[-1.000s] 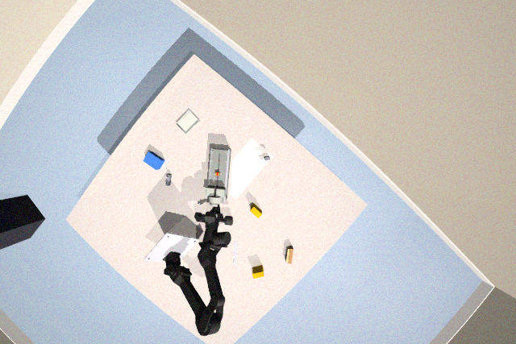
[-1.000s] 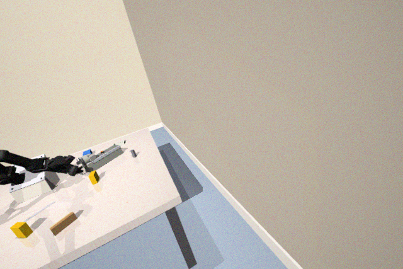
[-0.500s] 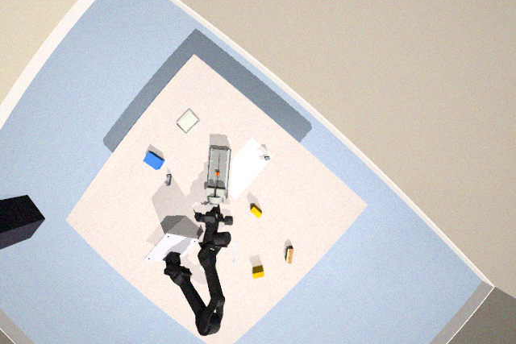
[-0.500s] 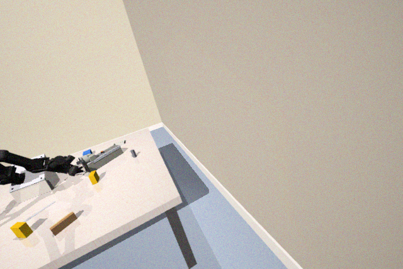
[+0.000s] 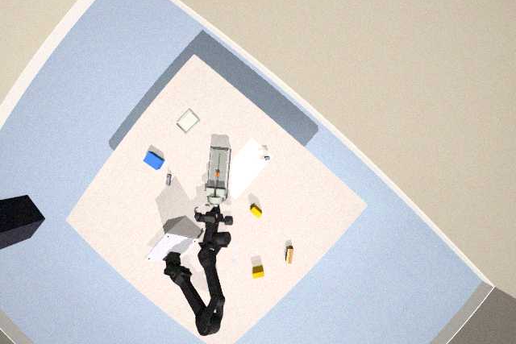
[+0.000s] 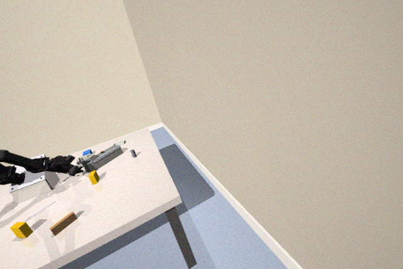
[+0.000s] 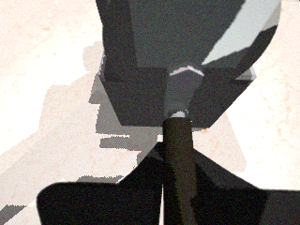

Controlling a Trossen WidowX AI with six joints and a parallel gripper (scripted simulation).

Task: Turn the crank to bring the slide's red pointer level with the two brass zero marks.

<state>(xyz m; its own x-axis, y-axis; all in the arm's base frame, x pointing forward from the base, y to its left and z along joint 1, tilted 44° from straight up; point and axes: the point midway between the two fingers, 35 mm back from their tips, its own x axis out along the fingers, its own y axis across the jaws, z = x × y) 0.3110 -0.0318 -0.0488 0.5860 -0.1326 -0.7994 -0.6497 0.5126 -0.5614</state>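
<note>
Right now the crank is 4 cm above my gripper tip. Also, from my gripper tip: blue block: 41 cm to the left, 10 cm behind, 1 cm below; then dark brown crank handle: 3 cm above, 1 cm to the right, 1 cm behind; then red pointer: 12 cm ahead, 11 cm to the left, 5 cm above.
</note>
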